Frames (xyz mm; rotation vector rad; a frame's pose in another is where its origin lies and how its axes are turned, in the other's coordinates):
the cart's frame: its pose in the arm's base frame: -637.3 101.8 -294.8 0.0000 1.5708 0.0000
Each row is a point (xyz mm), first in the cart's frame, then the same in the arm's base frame.
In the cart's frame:
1: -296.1 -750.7 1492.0
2: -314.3 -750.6 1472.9
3: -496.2 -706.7 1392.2
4: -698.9 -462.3 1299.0
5: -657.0 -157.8 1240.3
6: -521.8 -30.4 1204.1
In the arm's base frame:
1: 854.7 -648.9 1.3
2: 835.6 -648.8 19.5
3: 754.9 -604.9 201.4
4: 661.7 -360.5 404.1
5: 603.0 -56.0 362.2
6: 566.8 71.4 227.0

